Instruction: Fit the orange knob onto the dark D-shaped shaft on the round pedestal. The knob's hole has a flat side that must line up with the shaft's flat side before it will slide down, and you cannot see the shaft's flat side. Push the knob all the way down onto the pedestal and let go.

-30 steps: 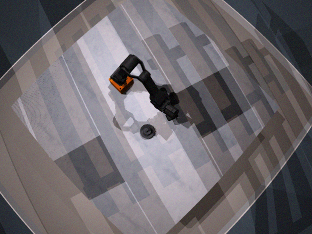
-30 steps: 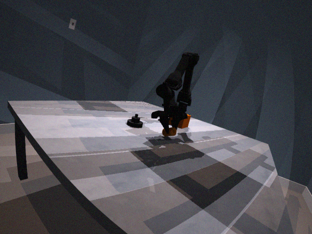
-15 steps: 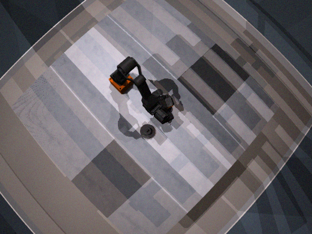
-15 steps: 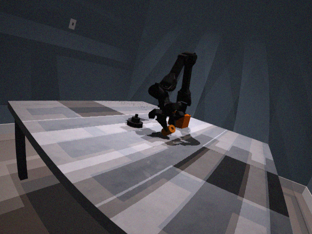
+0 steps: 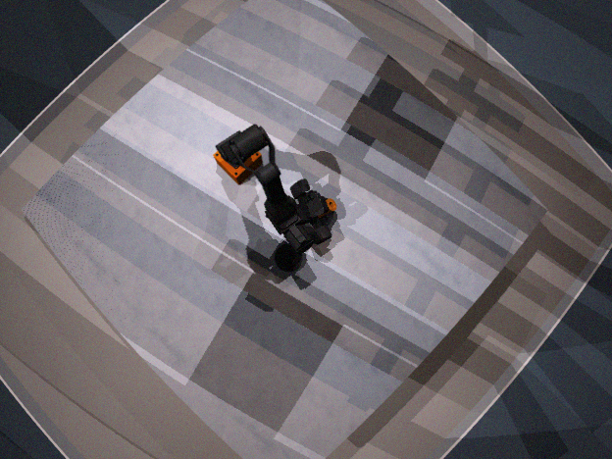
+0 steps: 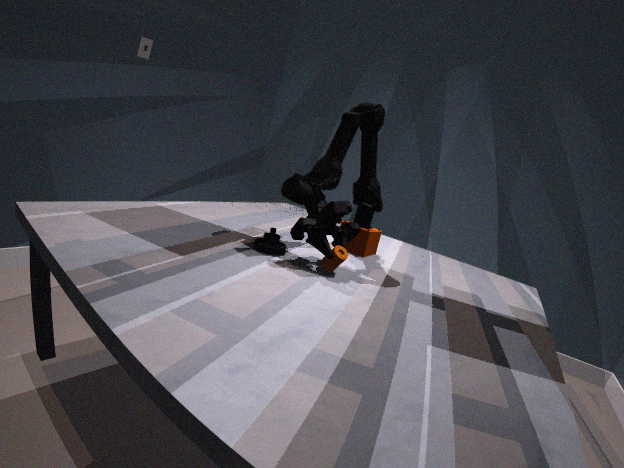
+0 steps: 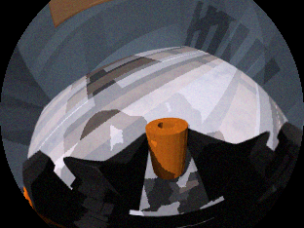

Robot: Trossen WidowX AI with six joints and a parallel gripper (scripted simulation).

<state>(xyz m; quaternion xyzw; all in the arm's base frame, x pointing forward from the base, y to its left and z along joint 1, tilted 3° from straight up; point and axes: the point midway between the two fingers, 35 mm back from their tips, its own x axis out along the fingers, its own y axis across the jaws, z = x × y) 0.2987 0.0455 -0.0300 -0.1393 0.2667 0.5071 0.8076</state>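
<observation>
Right now my gripper tip is 10 mm to the left of the orange knob, 10 mm past it and 10 mm above it. Also, from my gripper tip: dark round pedestal: 200 mm to the right, 10 mm below.
</observation>
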